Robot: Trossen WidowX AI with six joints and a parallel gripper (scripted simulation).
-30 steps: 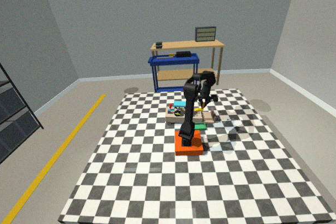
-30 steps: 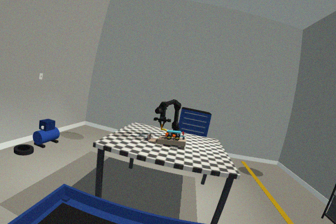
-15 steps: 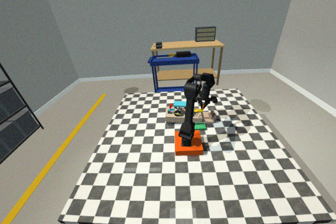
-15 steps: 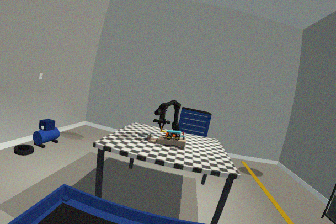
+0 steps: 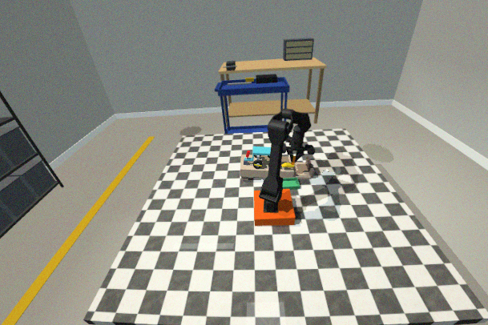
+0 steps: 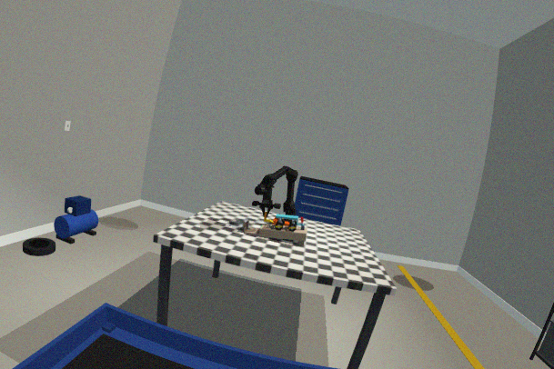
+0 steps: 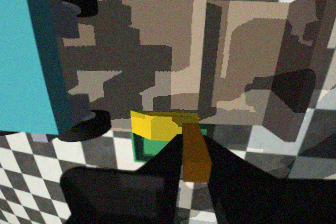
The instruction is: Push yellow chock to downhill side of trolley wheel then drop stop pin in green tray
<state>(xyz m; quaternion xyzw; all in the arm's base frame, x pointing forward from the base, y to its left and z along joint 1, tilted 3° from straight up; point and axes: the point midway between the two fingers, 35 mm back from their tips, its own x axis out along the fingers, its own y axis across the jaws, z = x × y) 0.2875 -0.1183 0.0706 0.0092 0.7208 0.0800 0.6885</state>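
The red-headed stop pin lies 1 cm ahead of my gripper tip, 25 cm to the left of it and 2 cm above it. The rest, counted from my gripper tip: green tray 7 cm behind, 3 cm to the left, 11 cm below; then low brown stop 6 cm ahead, 10 cm to the right, 7 cm below; then yellow chock 2 cm to the left, 1 cm below.
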